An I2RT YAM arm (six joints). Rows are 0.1 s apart.
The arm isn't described. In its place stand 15 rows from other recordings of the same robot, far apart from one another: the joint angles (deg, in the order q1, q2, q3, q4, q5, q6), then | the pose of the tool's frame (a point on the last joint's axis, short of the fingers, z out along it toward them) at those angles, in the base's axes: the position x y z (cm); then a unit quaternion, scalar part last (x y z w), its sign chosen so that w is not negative.
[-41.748 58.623 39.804 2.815 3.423 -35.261] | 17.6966 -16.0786 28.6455 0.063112 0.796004 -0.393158 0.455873
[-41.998 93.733 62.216 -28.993 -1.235 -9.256] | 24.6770 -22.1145 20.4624 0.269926 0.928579 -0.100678 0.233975
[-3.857 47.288 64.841 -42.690 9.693 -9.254] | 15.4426 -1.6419 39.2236 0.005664 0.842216 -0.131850 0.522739
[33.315 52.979 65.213 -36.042 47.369 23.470] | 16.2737 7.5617 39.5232 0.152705 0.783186 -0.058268 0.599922
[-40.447 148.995 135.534 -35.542 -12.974 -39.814] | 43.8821 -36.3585 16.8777 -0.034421 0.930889 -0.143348 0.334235
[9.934 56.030 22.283 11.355 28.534 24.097] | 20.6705 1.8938 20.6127 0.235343 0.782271 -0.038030 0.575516
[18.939 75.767 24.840 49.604 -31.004 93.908] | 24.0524 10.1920 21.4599 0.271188 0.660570 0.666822 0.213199
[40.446 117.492 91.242 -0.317 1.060 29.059] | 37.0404 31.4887 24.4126 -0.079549 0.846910 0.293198 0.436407
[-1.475 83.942 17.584 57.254 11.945 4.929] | 25.2537 -1.3873 15.8432 0.109674 0.751912 -0.059701 0.647329
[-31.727 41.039 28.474 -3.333 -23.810 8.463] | 15.6876 -8.0094 26.2909 0.151583 0.776098 0.042387 0.610653
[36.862 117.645 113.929 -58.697 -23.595 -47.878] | 34.3683 27.5499 29.6857 -0.676670 0.669495 0.175239 0.251368
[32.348 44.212 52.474 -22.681 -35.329 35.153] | 12.7877 10.5359 36.6517 -0.167457 0.757321 0.523776 0.352252
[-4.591 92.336 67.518 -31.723 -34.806 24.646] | 33.5784 -0.6577 24.2782 0.147328 0.905982 0.329883 0.220607
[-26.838 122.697 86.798 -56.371 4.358 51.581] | 34.8483 -17.9353 13.1202 -0.630993 -0.774604 0.041372 0.011190
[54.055 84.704 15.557 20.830 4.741 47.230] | 12.6663 16.9677 8.7020 -0.040892 0.932989 0.250345 0.255318
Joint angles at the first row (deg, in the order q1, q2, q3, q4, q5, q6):
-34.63 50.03 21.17 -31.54 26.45 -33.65
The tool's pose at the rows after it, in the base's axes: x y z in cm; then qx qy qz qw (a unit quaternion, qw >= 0):
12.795 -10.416 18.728 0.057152 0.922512 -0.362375 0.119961
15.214 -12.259 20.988 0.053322 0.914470 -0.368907 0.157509
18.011 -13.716 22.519 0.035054 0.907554 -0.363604 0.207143
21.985 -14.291 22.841 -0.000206 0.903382 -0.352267 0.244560
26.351 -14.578 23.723 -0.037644 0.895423 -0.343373 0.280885
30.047 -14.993 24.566 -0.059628 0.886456 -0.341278 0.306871
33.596 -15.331 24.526 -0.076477 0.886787 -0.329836 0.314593
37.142 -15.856 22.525 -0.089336 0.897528 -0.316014 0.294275
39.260 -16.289 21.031 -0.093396 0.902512 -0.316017 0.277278
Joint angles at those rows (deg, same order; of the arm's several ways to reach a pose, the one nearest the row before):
-33.31 50.88 26.53 -29.11 28.13 -35.67
-34.36 57.11 32.94 -24.54 25.50 -37.43
-34.02 63.43 38.31 -19.09 21.28 -38.67
-30.50 71.88 43.41 -13.46 18.90 -39.02
-26.99 80.05 50.69 -9.94 16.80 -39.81
-24.88 86.91 57.89 -7.92 15.65 -40.42
-23.12 94.20 65.27 -8.26 14.76 -40.34
-21.80 103.24 72.22 -9.49 15.11 -40.17
-21.18 108.96 76.71 -10.10 16.34 -40.26

